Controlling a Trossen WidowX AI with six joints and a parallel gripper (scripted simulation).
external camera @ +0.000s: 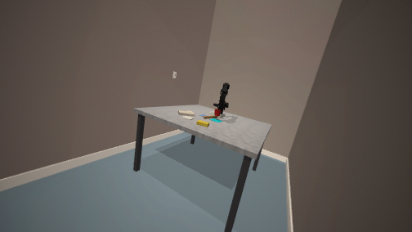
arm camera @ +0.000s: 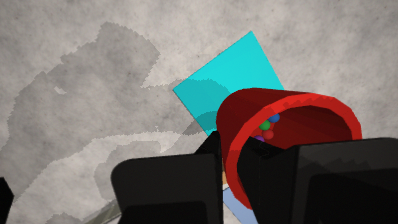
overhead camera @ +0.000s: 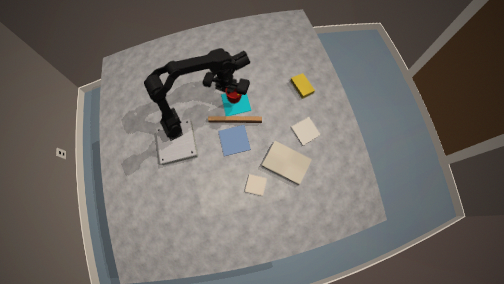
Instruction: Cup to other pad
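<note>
The teal pad lies 3 cm ahead of my gripper tip, 2 cm to the right of it and 10 cm below it. Also, from my gripper tip: red cup 2 cm ahead, 2 cm to the right; light blue pad 5 cm behind, 18 cm to the right, 10 cm below; wooden bar 1 cm behind, 10 cm to the right, 9 cm below.
</note>
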